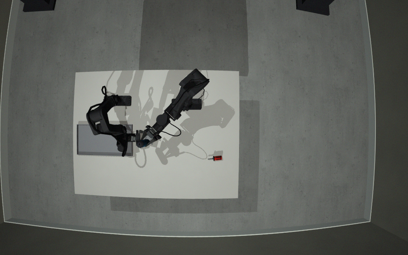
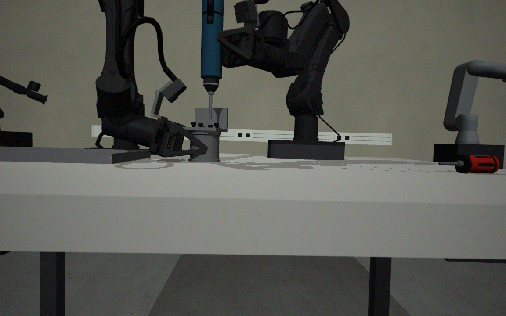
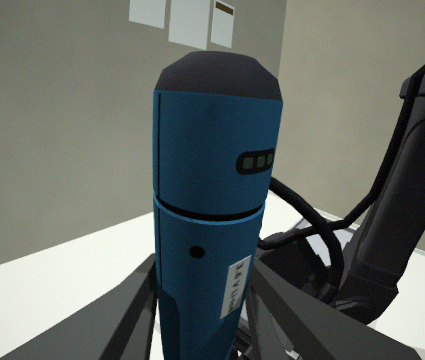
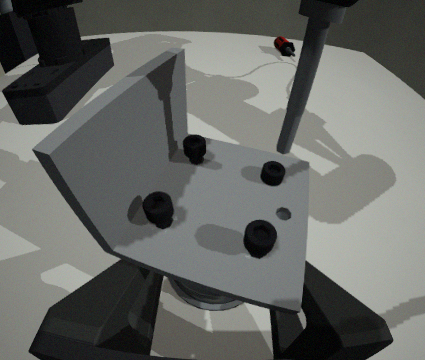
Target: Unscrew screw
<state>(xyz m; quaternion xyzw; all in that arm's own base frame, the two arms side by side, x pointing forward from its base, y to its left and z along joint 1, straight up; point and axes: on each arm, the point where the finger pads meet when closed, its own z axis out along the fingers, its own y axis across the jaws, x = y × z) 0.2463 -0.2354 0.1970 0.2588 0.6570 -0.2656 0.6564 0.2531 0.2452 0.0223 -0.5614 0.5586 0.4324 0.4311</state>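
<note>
My right gripper is now right at the joint module. Round my right hand: flat grey plate 4 cm ahead, 34 cm to the right, 2 cm below; grey l-shaped bracket 5 cm above; screwdriver bit 2 cm ahead, 1 cm to the left, 8 cm above.
</note>
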